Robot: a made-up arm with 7 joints. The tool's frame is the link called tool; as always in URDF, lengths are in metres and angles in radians. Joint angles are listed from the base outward.
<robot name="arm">
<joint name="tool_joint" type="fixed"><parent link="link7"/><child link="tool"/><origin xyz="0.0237 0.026 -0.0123" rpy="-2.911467 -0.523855 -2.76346"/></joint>
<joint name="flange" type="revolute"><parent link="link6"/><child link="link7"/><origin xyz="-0.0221 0.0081 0.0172" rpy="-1.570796 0 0"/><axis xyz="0 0 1"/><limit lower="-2.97" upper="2.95"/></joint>
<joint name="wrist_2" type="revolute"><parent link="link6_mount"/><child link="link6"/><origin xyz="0.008 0.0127 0.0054" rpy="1.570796 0 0"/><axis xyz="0 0 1"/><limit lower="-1.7" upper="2.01"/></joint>
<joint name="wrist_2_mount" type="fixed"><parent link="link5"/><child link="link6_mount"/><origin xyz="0.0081 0.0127 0.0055" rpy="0 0 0"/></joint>
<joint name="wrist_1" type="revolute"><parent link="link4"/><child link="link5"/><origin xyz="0.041 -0.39 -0.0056" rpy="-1.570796 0 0"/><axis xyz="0 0 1"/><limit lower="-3.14" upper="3.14"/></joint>
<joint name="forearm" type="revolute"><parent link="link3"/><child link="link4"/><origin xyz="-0.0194 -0.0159 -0.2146" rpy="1.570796 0 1.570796"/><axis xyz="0 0 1"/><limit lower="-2.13" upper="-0.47"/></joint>
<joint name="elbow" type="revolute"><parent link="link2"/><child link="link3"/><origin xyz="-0.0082 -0.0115 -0.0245" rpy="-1.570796 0 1.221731"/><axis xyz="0 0 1"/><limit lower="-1.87" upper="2"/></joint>
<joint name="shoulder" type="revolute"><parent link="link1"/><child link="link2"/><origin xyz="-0.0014 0.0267 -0.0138" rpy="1.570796 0 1.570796"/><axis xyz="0 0 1"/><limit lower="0.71" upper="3.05"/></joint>
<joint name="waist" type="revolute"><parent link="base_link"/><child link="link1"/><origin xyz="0.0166 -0.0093 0.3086" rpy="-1.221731 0 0"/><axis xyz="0 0 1"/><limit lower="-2.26" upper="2.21"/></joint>
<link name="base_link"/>
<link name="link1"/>
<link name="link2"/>
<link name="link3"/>
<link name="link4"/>
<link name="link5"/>
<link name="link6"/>
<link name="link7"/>
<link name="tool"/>
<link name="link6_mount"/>
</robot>
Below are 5 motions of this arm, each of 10 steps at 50 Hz.
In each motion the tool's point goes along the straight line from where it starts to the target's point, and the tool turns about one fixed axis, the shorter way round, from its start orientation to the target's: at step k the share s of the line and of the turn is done. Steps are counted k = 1, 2, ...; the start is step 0. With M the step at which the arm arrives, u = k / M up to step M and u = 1 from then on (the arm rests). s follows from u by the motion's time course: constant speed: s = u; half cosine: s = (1 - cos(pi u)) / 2; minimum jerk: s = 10 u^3 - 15 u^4 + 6 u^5.
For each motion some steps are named. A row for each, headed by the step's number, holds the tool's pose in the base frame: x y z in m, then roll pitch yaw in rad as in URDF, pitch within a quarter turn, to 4 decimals.
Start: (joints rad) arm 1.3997 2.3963 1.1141 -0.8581 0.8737 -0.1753 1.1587
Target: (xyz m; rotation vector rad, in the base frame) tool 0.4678 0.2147 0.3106 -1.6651 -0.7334 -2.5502
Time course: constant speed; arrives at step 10
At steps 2, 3, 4, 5, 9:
2: 0.4394 0.2643 0.3331 0.7461 -1.0249 2.8265
3: 0.4429 0.2581 0.3303 0.7593 -1.0286 2.8033
4: 0.4465 0.2519 0.3275 0.7727 -1.0322 2.7798
5: 0.4500 0.2457 0.3246 0.7864 -1.0356 2.7561
9: 0.4642 0.2209 0.3134 0.8433 -1.0475 2.6592

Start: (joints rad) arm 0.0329 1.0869 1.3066 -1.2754 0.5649 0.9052 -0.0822
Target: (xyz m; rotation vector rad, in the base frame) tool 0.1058 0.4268 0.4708 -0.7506 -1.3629 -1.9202
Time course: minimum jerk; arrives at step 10
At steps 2, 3, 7, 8, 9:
2: 0.1430 0.4567 0.3972 1.1642 -1.0034 -2.8795
3: 0.1388 0.4533 0.4054 1.1561 -0.9884 -2.8755
7: 0.1122 0.4320 0.4581 1.1099 -0.8920 -2.8563
8: 0.1081 0.4286 0.4663 1.1034 -0.8769 -2.8541
9: 0.1061 0.4271 0.4701 1.1004 -0.8698 -2.8532

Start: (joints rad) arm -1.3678 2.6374 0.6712 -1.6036 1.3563 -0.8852 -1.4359
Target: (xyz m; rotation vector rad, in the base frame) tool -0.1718 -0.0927 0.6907 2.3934 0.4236 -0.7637
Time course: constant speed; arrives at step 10
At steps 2, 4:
2: -0.2027 -0.0957 0.6735 2.4157 0.5838 0.1075
4: -0.1949 -0.0949 0.6778 2.4514 0.6017 0.1165

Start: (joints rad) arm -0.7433 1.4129 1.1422 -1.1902 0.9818 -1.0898 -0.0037
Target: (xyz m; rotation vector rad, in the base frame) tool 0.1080 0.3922 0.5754 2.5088 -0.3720 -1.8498
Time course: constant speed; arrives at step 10
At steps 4, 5, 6, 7, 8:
4: 0.1101 0.3753 0.5962 2.5523 1.3300 -0.7691
5: 0.1098 0.3781 0.5927 2.5870 1.3134 -0.7326
6: 0.1094 0.3809 0.5892 2.6173 1.2966 -0.7004
7: 0.1091 0.3837 0.5858 2.6440 1.2795 -0.6718
8: 0.1087 0.3866 0.5823 2.6677 1.2623 -0.6462

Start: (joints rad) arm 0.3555 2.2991 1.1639 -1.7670 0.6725 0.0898 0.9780
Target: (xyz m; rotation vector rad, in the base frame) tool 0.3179 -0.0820 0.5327 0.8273 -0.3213 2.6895
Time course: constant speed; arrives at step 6
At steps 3, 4, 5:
3: 0.3074 -0.0913 0.5366 -0.1852 -0.5905 2.8488
4: 0.3109 -0.0882 0.5353 -0.1732 -0.5983 2.8537
5: 0.3144 -0.0851 0.5340 -0.1611 -0.6061 2.8586

